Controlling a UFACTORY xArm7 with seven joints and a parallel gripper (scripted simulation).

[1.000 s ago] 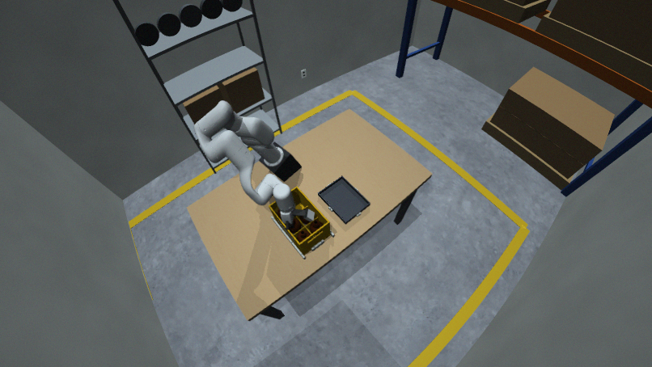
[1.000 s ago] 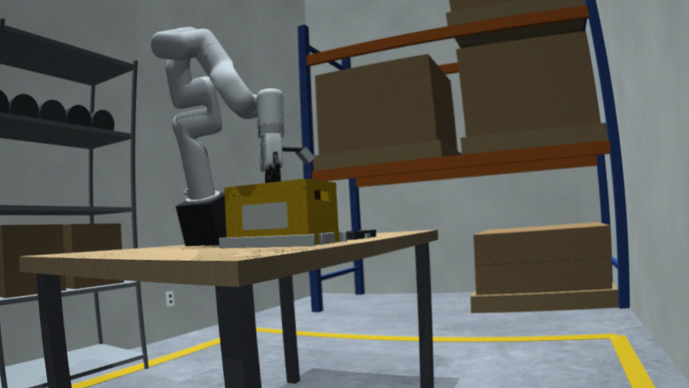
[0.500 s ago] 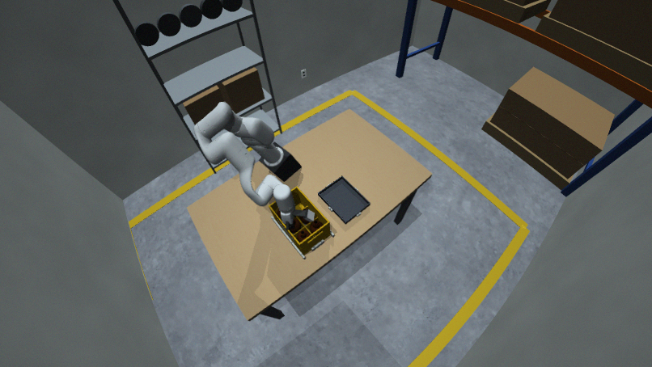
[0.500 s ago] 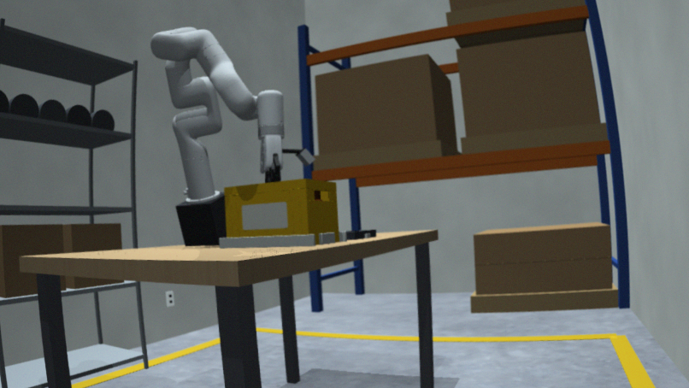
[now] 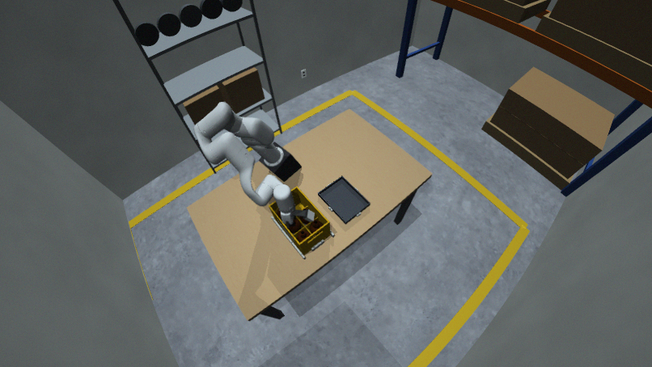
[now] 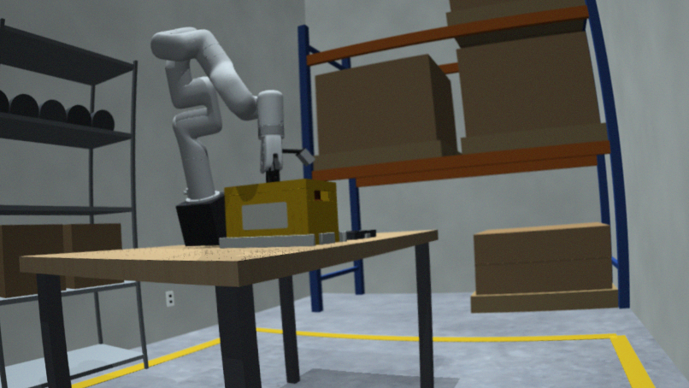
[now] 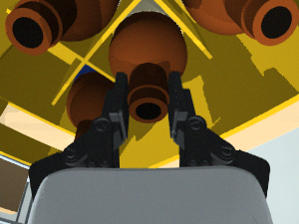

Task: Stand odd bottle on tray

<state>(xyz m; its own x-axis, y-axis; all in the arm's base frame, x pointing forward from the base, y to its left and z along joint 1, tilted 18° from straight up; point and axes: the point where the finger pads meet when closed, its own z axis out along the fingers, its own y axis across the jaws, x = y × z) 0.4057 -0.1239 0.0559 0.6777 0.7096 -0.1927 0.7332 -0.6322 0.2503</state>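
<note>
Right now the crate is 70 mm below my hand and 40 mm to the left of it. The rest, counted from my hand: tray (340 mm to the left, 150 mm below); then bottle (90 mm to the left, 80 mm ahead, 70 mm below).
</note>
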